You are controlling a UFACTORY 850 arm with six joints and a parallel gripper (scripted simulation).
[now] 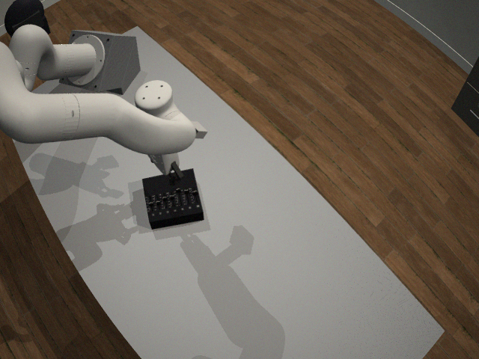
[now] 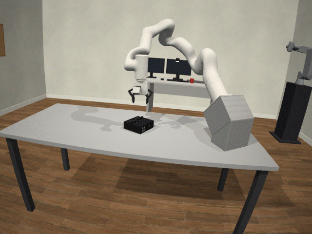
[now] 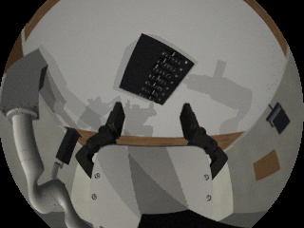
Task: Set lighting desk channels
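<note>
My hand is 50 mm to the left of the fader cap and 130 mm above it.
</note>
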